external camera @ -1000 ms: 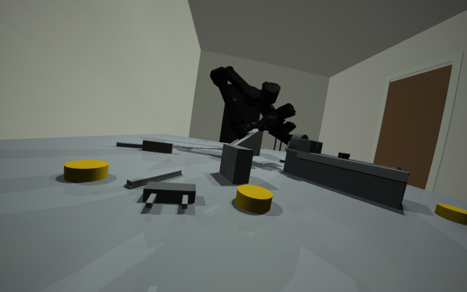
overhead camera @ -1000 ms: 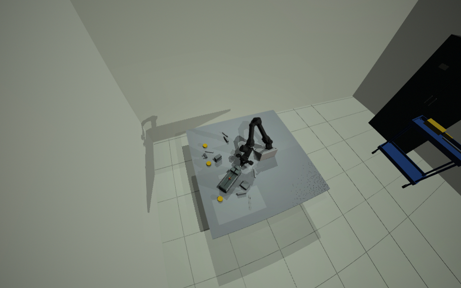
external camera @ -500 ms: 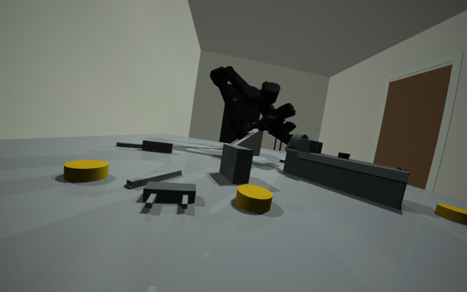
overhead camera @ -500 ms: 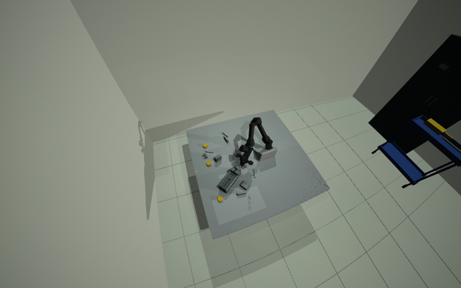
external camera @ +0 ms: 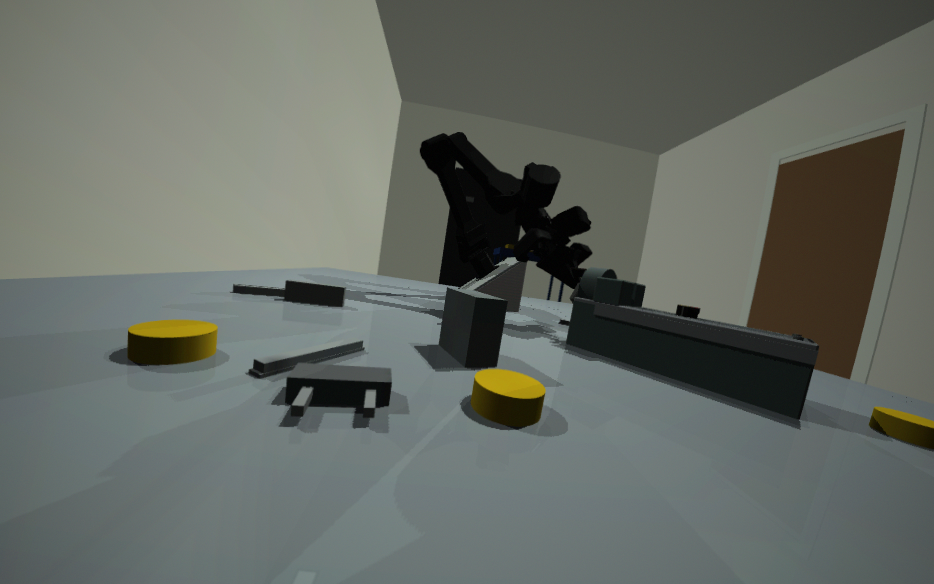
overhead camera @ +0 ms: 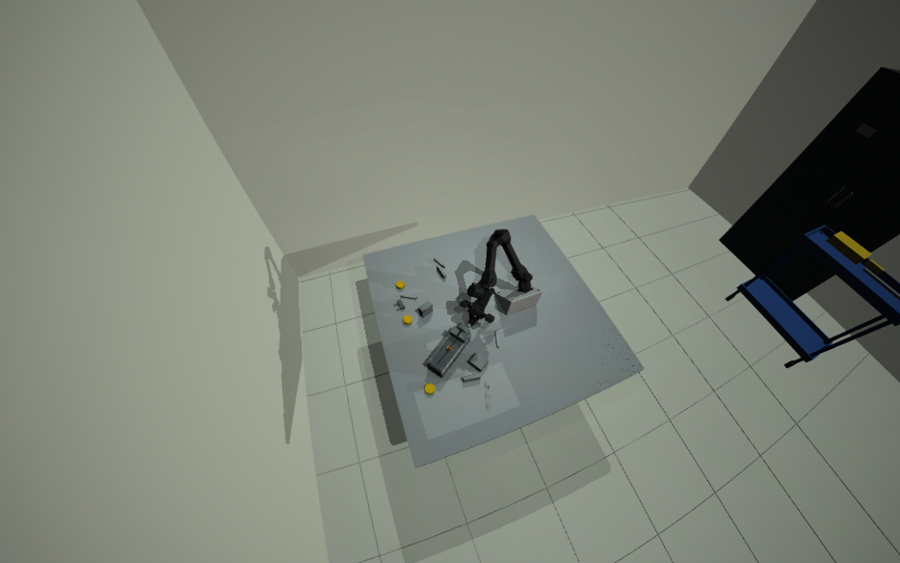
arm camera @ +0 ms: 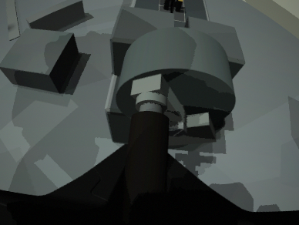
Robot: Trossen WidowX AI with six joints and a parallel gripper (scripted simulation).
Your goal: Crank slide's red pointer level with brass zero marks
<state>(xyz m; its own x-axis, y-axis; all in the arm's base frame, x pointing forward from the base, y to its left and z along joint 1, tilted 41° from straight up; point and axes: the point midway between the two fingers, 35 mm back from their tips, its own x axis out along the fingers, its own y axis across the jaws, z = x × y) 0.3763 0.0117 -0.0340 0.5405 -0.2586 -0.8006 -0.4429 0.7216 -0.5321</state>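
My gripper tip is 3 cm below the dark crank handle, 1 cm to the left of it and 1 cm past it. The rest, counted from my gripper tip: bracket (34 cm to the right, 27 cm ahead, 8 cm below); then red pointer (17 cm ahead, 6 cm to the left, 1 cm below).
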